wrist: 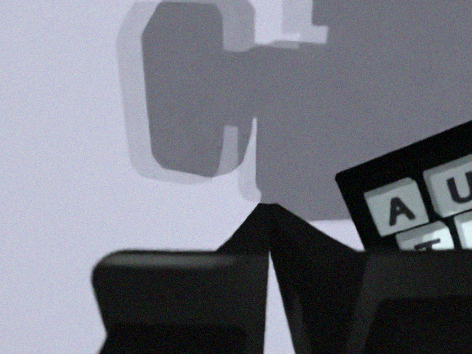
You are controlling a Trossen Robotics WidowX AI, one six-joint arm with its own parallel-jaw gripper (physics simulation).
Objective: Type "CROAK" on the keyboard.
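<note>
The black keyboard shows in part at the right edge of the wrist view, tilted in the picture. Its pale A key is at its near left corner in view. The U key is to the right of it, cut off by the frame edge. A key that looks like T shows below the A, partly hidden by the right finger. My gripper is shut and empty, its tips meeting to the left of the keyboard. The C, R, O and K keys do not show in this view.
A pale table top lies under the gripper and to the left of the keyboard. Grey shadows of the arm and gripper fall across it at the top middle and right, reaching the keyboard's edge.
</note>
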